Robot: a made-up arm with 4 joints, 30 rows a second.
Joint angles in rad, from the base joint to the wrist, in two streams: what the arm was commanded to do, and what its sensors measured. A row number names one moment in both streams.
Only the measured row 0 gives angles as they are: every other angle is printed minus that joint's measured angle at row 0.
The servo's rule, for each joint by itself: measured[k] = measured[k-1] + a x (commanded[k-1-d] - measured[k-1]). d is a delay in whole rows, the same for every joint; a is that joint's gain. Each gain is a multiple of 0.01, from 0.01 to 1. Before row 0 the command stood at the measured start. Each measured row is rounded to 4 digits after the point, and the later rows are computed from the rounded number. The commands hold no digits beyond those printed.
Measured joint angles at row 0:
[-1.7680 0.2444 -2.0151 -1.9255]
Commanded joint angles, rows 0 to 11:
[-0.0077 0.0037 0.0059 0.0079]
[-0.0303 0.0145 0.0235 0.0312]
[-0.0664 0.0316 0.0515 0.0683]
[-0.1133 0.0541 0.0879 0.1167]
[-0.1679 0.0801 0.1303 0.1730]
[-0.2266 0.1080 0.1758 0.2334]
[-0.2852 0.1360 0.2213 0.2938]
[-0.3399 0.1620 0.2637 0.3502]
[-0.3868 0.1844 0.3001 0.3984]
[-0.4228 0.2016 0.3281 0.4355]
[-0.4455 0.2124 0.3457 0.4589]
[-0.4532 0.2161 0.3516 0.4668]
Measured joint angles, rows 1 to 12:
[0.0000 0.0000 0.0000 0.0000]
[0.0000 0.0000 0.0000 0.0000]
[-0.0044 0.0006 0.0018 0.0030]
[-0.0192 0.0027 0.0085 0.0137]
[-0.0461 0.0070 0.0218 0.0344]
[-0.0844 0.0141 0.0423 0.0657]
[-0.1320 0.0240 0.0696 0.1065]
[-0.1859 0.0366 0.1025 0.1547]
[-0.2425 0.0515 0.1393 0.2076]
[-0.2980 0.0681 0.1779 0.2618]
[-0.3486 0.0855 0.2158 0.3137]
[-0.3909 0.1029 0.2506 0.3600]
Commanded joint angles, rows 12 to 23:
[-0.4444 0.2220 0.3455 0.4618]
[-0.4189 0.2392 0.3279 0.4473]
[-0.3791 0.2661 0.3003 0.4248]
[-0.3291 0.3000 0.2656 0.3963]
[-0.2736 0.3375 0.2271 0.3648]
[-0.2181 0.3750 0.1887 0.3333]
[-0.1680 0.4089 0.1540 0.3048]
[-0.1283 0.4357 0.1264 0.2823]
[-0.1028 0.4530 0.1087 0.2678]
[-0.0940 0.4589 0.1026 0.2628]
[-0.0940 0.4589 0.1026 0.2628]
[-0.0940 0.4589 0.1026 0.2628]
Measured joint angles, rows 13 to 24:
[-0.4220 0.1193 0.2801 0.3976]
[-0.4398 0.1338 0.3023 0.4239]
[-0.4424 0.1470 0.3157 0.4383]
[-0.4290 0.1608 0.3195 0.4417]
[-0.4006 0.1766 0.3135 0.4353]
[-0.3598 0.1951 0.2987 0.4205]
[-0.3107 0.2165 0.2765 0.3993]
[-0.2579 0.2403 0.2493 0.3742]
[-0.2067 0.2656 0.2198 0.3478]
[-0.1620 0.2911 0.1908 0.3229]
[-0.1283 0.3154 0.1653 0.3020]
[-0.1087 0.3369 0.1459 0.2871]

